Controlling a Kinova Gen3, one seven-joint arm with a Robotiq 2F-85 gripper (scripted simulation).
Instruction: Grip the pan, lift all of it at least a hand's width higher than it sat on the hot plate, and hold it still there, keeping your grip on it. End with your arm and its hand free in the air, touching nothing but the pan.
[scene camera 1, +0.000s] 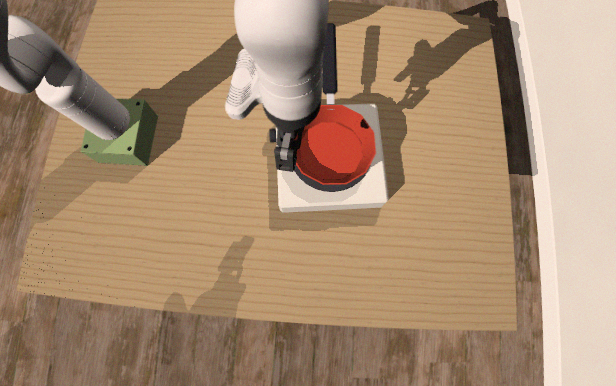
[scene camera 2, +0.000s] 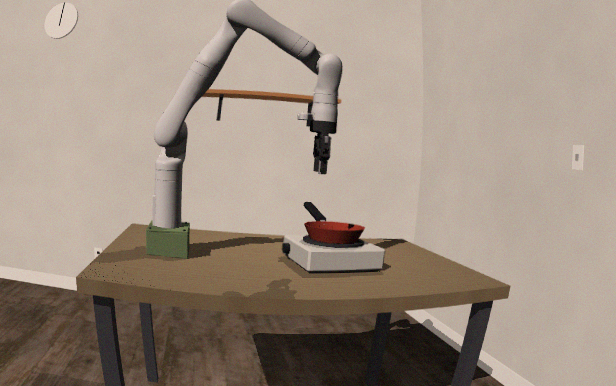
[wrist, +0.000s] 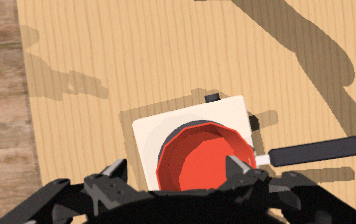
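Observation:
My gripper (scene camera 1: 294, 135), also scene camera 2 (scene camera 2: 319, 173), wrist view (wrist: 176, 168). A pan (scene camera 1: 338, 146), also scene camera 2 (scene camera 2: 320, 230). Hot plate (scene camera 1: 296, 192), also scene camera 2 (scene camera 2: 316, 256), wrist view (wrist: 152, 134).

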